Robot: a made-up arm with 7 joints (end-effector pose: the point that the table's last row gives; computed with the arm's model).
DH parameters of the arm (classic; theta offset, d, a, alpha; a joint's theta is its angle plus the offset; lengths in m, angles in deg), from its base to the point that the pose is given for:
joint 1: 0 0.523 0 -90
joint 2: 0 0 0 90
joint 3: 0 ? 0.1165 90
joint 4: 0 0 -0.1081 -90
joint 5: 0 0.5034 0 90
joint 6: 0 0 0.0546 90
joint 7: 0 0 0 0
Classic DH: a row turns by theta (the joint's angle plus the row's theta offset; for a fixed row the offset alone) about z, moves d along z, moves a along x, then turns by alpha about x.
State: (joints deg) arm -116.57 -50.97 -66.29 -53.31 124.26 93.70 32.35
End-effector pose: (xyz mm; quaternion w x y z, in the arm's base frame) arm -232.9 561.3 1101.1 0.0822 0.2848 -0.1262 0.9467
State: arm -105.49 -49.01 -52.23 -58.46 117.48 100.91 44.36
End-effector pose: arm -343.1 372.8 1181.8 0.1987 -0.2636 0.1703 -0.9285
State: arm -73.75 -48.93 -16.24 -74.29 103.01 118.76 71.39
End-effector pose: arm -187.9 -62.4 1296.0 0.7292 -0.2534 0.3037 -0.5584
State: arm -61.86 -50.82 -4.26 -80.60 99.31 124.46 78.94
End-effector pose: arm -42.1 -86.6 1298.3 0.8096 -0.2785 0.3477 -0.3821
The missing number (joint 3, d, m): 0.2547
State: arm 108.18 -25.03 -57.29 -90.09 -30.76 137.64 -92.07
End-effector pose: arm 461.6 330.1 1039.9 0.2595 0.2680 0.8173 0.4392
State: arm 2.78 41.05 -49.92 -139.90 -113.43 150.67 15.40
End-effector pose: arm 237.3 -363.4 208.1 0.3497 0.7351 0.4484 -0.3691
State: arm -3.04 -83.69 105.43 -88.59 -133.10 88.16 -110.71
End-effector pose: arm -360.0 667.8 388.1 0.9372 -0.0529 -0.3219 -0.1233
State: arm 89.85 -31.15 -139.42 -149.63 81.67 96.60 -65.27
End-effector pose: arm 315.0 -235.8 180.8 0.7516 -0.5372 0.3265 -0.1997
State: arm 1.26 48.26 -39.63 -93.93 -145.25 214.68 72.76
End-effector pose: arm 541.4 -346.4 365.6 0.1489 0.8720 0.4662 0.0107
